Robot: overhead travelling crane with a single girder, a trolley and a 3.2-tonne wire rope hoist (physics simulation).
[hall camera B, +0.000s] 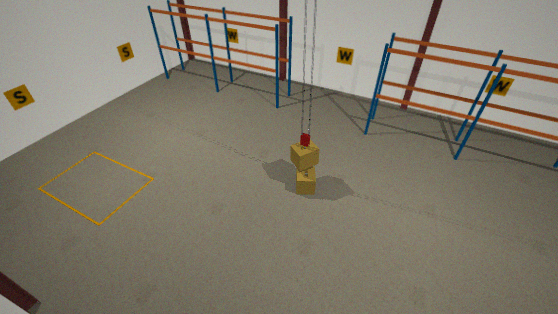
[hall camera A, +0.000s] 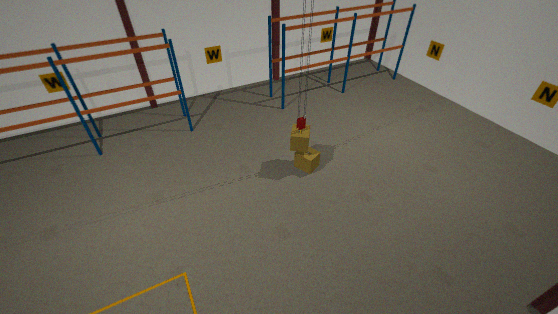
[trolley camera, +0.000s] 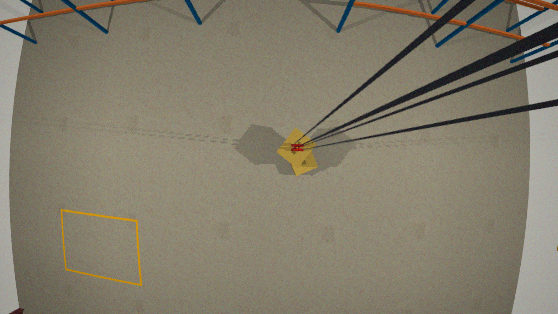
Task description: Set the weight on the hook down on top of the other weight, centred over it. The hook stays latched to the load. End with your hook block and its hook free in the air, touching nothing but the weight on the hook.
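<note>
The red hook block point(hall camera A: 301, 123) point(hall camera B: 305, 139) point(trolley camera: 297, 147) hangs on its ropes, with its hook latched to a yellow weight. This weight point(hall camera A: 300, 142) point(hall camera B: 304, 157) point(trolley camera: 296, 136) is upright and stands higher than the other yellow weight point(hall camera A: 307, 162) point(hall camera B: 306, 187) point(trolley camera: 303, 170), which rests on the floor. The upper weight is off centre: it sits left of the lower one in hall camera A and up and a little left in the trolley camera. The two are turned differently. The upper weight hides part of the lower one's top. Whether they touch cannot be told.
Blue and orange racks point(hall camera A: 283, 65) point(hall camera B: 277, 65) stand along the W wall, well behind the weights. A yellow outlined square point(hall camera B: 126, 166) point(trolley camera: 99, 215) is marked on the floor to the left in hall camera B and the trolley camera. Shadows spread on both sides of the weights.
</note>
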